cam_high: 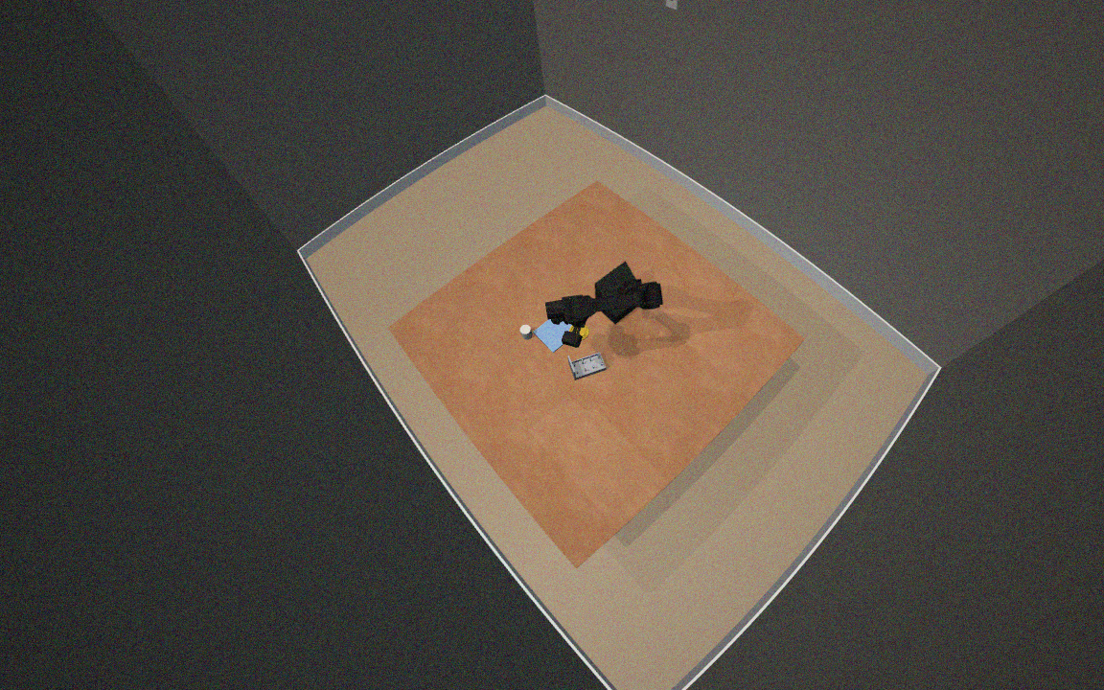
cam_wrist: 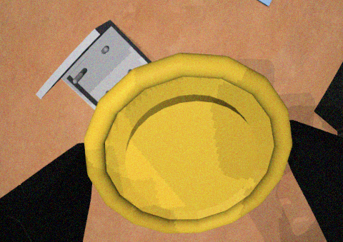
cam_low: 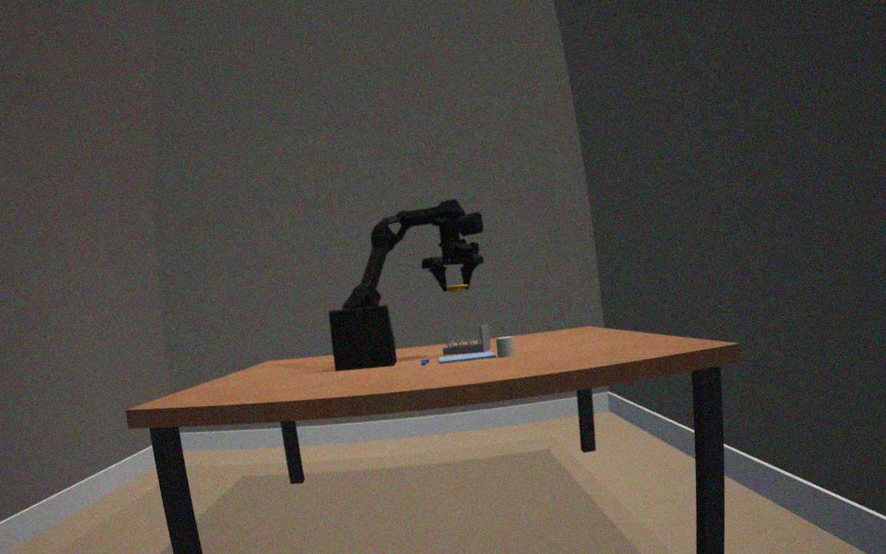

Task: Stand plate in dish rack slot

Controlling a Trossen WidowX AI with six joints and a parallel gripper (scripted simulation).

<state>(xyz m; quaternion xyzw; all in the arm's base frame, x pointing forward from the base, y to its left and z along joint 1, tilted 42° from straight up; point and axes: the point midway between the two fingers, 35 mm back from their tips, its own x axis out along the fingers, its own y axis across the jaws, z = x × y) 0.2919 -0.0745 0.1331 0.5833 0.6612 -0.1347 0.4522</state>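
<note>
The grey dish rack lies 2 cm ahead of my gripper tip, 5 cm to the left of it and 17 cm below it. From my gripper tip the other things lie so: white cup: 8 cm ahead, 23 cm to the right, 17 cm below; then blue object: 13 cm behind, 15 cm to the right, 19 cm below; then yellow plate: 1 cm above.
</note>
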